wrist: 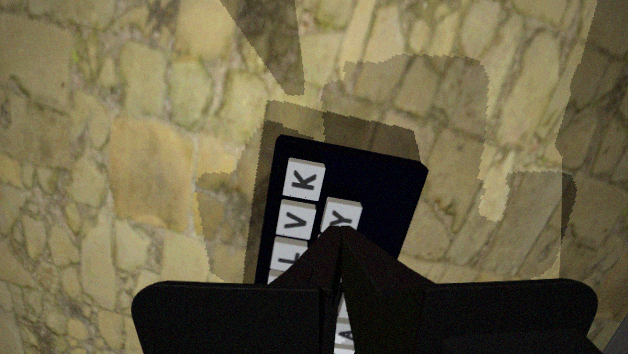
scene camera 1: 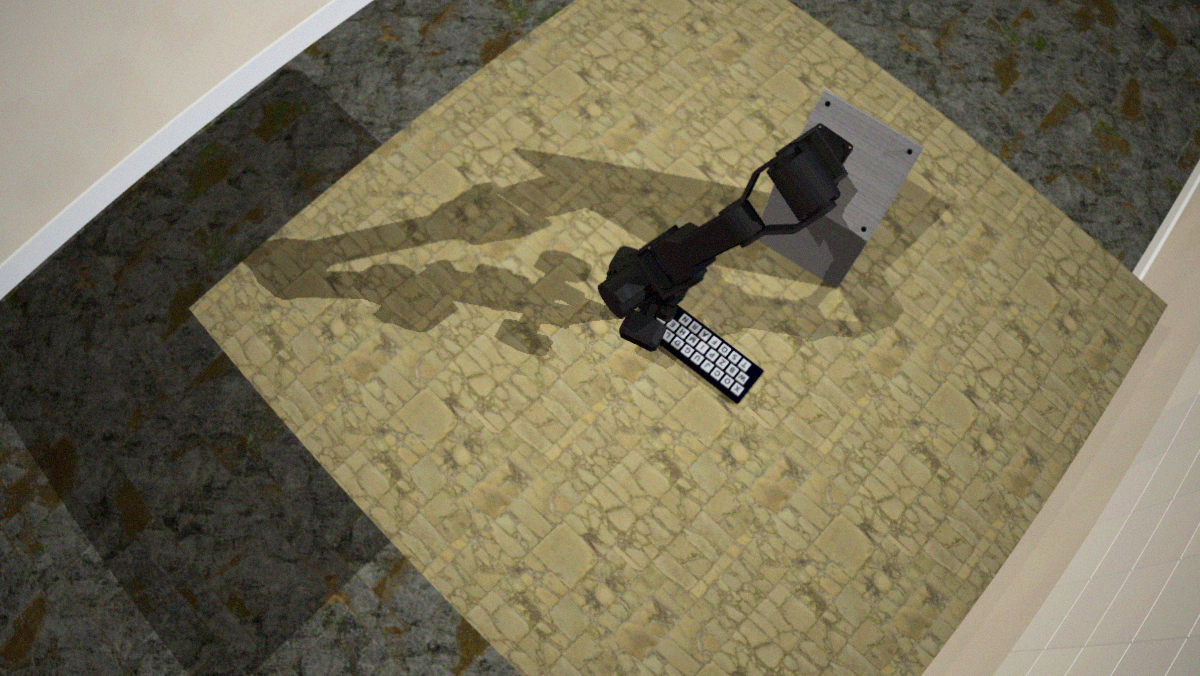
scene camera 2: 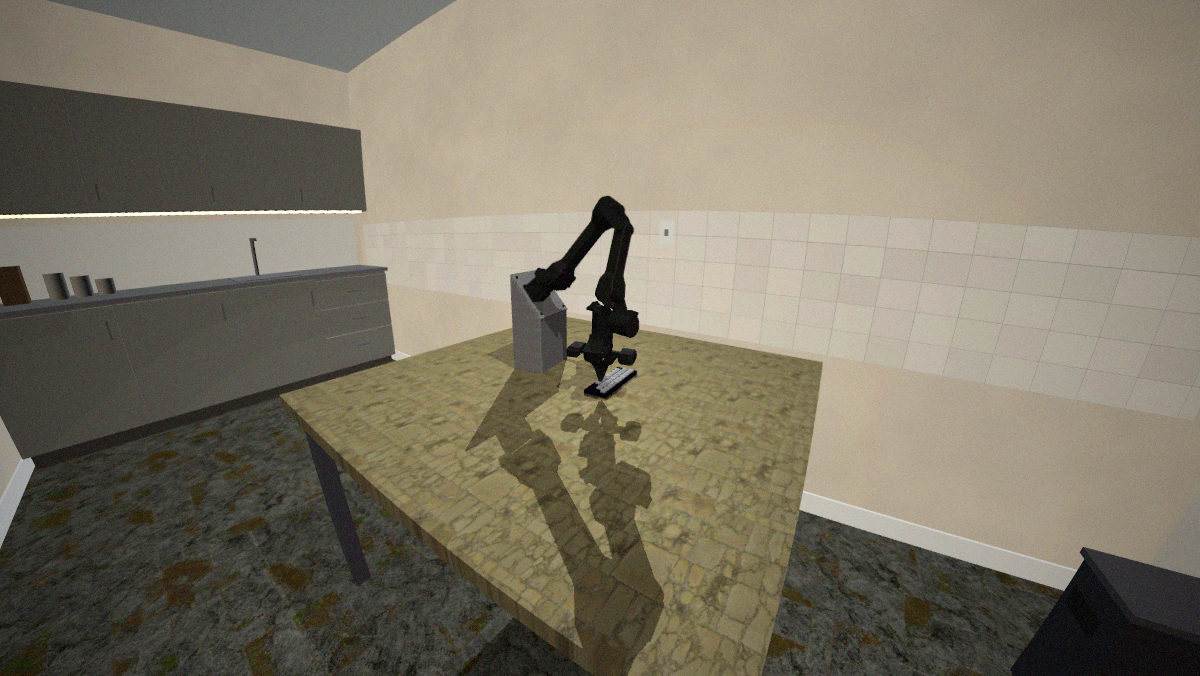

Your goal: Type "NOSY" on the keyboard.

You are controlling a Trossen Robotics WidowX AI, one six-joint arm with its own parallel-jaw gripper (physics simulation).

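Frame: origin at the arm's base, x ahead, y left, z up, level; metres.
Where they show: gripper, fingertip midpoint: [wrist: 339, 236] [scene camera 1: 661, 312] [scene camera 2: 600, 380]; arm's base, origin of the base link: [scene camera 1: 825, 151] [scene camera 2: 533, 293].
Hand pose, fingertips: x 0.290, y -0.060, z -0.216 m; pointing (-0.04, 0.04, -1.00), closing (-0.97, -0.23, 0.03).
Things, the pixels of their top centre, and the offset from my fingertips. Level surfaces: height alone.
- keyboard, middle of its top: [wrist: 310, 336] [scene camera 1: 700, 345] [scene camera 2: 612, 378] dx -0.006, dy +0.079, dz -0.020 m
- K key, middle of its top: [wrist: 303, 181] dx +0.017, dy -0.012, dz -0.020 m
- V key, middle of its top: [wrist: 295, 222] dx +0.017, dy +0.009, dz -0.020 m
- Y key, middle of its top: [wrist: 341, 220] dx -0.004, dy +0.003, dz -0.020 m
- stone-patterned table, its level: dz -0.036 m
The keyboard [scene camera 1: 709, 356] [scene camera 2: 611, 382] [wrist: 380, 185] is a dark slab with white letter keys, lying flat on the table. In the wrist view the K key [wrist: 304, 180], the V key [wrist: 296, 220] and the Y key [wrist: 342, 215] show near its far end. My gripper [scene camera 2: 601, 379] [wrist: 339, 236] is shut and empty, pointing down over that end. Its tips overlap the lower edge of the Y key in the wrist view; whether they touch a key I cannot tell. The fingers hide several keys behind them. In scene camera 1 the arm covers the fingertips and that end of the keyboard.
The stone-patterned table [scene camera 1: 571, 503] [scene camera 2: 713, 453] bears the arm's grey pedestal [scene camera 1: 881, 159] [scene camera 2: 537, 335], close to the keyboard. The arm's shadows fall across the table. Kitchen cabinets [scene camera 2: 209, 335] stand along the wall, and a dark box [scene camera 2: 1116, 621] stands at the lower right in scene camera 2.
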